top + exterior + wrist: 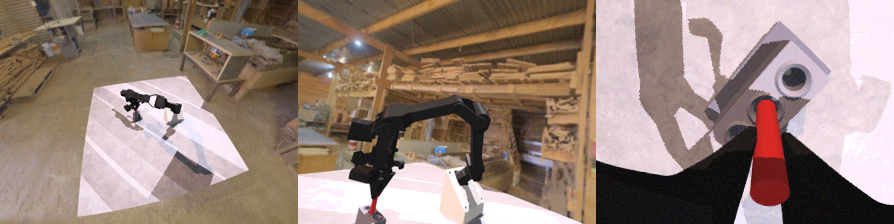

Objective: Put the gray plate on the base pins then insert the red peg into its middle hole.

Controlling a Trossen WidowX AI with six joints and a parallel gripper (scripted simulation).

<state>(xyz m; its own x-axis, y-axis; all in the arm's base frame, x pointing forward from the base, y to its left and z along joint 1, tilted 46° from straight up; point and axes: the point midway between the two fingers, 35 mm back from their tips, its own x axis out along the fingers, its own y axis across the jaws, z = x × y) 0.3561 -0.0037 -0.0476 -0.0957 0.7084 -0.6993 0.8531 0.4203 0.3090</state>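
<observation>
Right now my gripper tip is right at the red peg. Also, from my gripper tip: base: 90 mm below; then gray plate: 50 mm below.
</observation>
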